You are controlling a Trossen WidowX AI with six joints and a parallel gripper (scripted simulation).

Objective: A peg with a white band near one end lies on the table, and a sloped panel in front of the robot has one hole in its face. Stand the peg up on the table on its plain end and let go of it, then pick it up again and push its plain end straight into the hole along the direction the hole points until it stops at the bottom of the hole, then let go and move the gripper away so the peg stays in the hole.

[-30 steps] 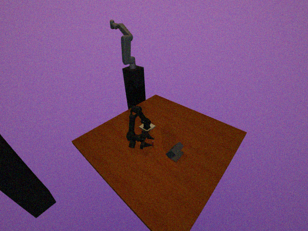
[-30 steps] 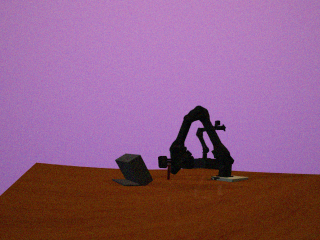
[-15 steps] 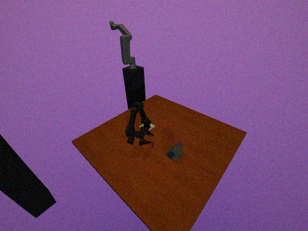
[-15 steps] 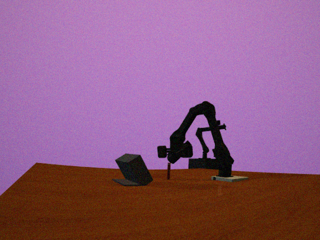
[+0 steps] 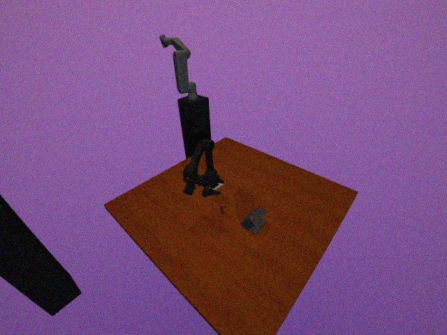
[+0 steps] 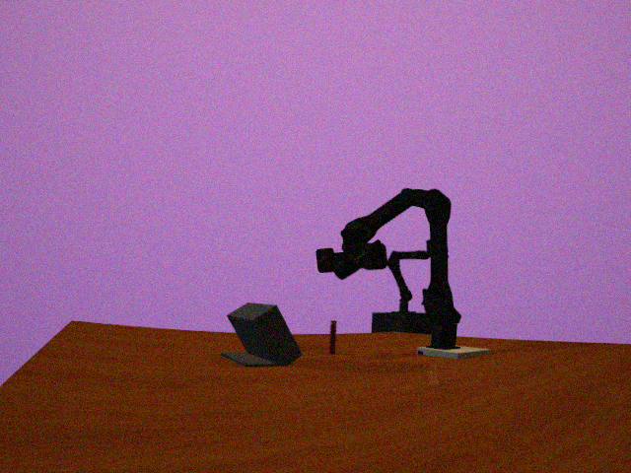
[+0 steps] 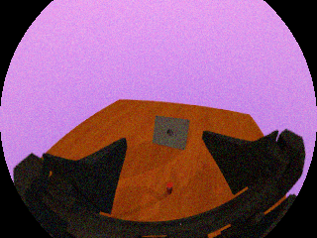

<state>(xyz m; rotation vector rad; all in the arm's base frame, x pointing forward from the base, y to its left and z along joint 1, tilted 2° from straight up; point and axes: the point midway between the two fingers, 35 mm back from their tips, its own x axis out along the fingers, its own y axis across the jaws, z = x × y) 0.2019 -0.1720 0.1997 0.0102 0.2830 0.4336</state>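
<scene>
Now: the red peg 1 cm behind my gripper tip, 1 cm to the right of it and 16 cm below it. The rest, counted from my gripper tip: sloped grey panel 20 cm ahead, 4 cm to the left, 16 cm below.
</scene>
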